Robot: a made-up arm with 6 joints. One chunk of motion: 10 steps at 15 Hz.
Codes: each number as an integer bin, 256 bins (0 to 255) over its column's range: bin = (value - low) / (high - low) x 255, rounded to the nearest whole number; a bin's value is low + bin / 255 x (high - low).
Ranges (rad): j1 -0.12..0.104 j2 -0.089..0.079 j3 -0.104..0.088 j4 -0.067..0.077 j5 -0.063..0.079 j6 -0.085..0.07
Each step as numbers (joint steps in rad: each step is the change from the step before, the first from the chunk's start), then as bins.
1 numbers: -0.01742 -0.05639 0.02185 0.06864 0.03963 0.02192
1 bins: 117 49 167 240 184 176
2 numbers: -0.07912 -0.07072 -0.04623 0.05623 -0.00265 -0.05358
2 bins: 47 28 77 218 108 52
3 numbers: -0.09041 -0.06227 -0.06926 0.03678 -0.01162 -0.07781
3 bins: 34 41 46 184 92 12
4 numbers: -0.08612 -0.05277 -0.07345 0.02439 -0.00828 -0.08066
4 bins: 39 55 41 162 98 7
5 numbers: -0.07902 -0.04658 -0.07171 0.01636 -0.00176 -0.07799
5 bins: 47 64 43 148 110 12
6 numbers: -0.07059 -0.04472 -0.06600 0.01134 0.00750 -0.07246
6 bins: 56 67 50 139 127 21
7 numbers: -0.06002 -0.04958 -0.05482 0.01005 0.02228 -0.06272
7 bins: 68 60 65 136 153 37
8 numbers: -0.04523 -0.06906 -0.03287 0.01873 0.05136 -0.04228
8 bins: 85 30 94 152 205 70
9 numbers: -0.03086 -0.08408 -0.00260 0.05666 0.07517 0.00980
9 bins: 101 7 135 219 248 156
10 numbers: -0.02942 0.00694 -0.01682 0.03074 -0.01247 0.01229
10 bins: 103 146 116 173 91 160
